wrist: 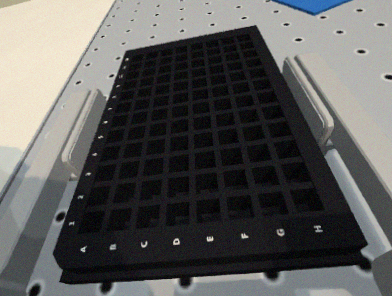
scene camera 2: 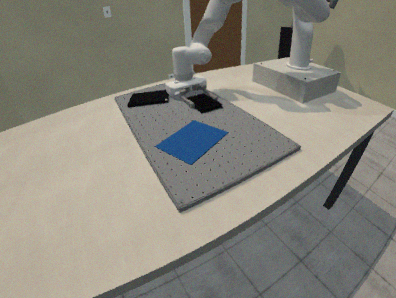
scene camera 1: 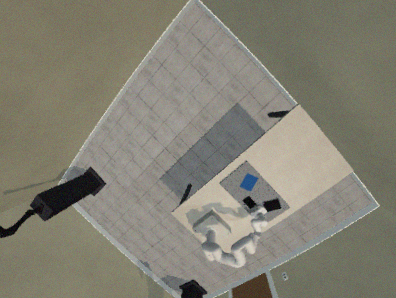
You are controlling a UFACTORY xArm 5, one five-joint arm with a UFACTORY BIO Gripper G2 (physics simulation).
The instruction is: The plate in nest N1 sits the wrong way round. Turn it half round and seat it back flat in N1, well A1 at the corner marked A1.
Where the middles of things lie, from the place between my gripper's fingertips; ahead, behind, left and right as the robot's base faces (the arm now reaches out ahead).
Now: hand 10 mm to the left of the black well plate (wrist: 203, 164). From my hand the other things lie so: flat blue rectangle (scene camera 2: 188, 144): 180 mm to the left, 130 mm ahead, 10 mm below.
